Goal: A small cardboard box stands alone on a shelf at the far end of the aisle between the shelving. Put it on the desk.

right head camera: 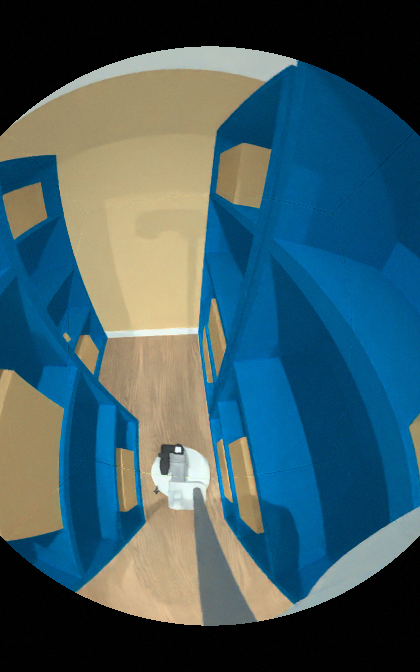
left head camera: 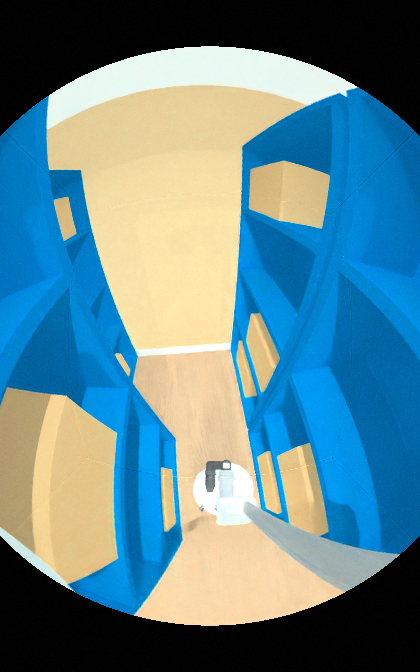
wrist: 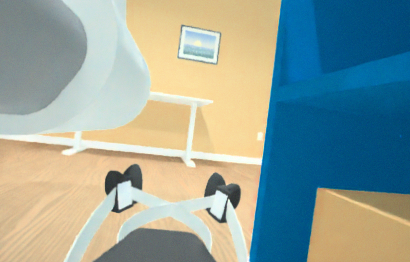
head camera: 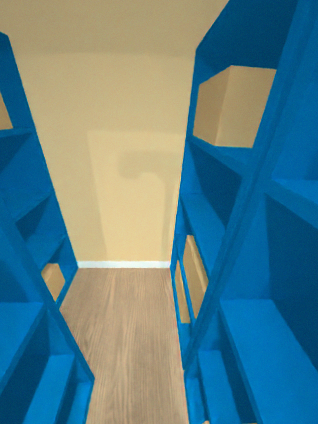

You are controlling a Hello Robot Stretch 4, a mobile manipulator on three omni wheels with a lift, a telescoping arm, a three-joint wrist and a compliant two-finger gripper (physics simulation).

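Places are measured from the robot's base along level axes (x ahead, y right, z down), in centimetres.
Where they show: gripper, fingertip midpoint: (wrist: 174,183).
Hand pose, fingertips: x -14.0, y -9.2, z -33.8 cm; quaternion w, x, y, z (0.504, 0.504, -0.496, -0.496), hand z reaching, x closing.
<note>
After its pixels a point has its place.
In the right head view a small tan cardboard box (right head camera: 67,337) shows in part on a left-hand shelf toward the far end, mostly hidden behind a blue upright. It is too small there to make out its full shape, and I cannot pick it out in the other views. The white desk (wrist: 181,98) {x -260.4, y -7.2, z -66.7 cm} stands against the wall in the wrist view, its left part hidden by a pale rounded part of my own body. My gripper (wrist: 174,183) {x -14.0, y -9.2, z -33.8 cm} is open, with bare floor showing between its fingertips. It is far from the small box.
Blue shelving (head camera: 203,320) {x 50.8, y 23.1, z -68.4 cm} (left head camera: 128,480) (right head camera: 71,475) rises close on both sides of the narrow aisle. Larger boxes stand on it, such as one high on the right (head camera: 245,107) {x 86.8, y 29.3, z -156.8 cm} and one near on the left (left head camera: 82,490). A wall (head camera: 115,90) {x 137.9, y -36.7, z -165.2 cm} closes the far end.
</note>
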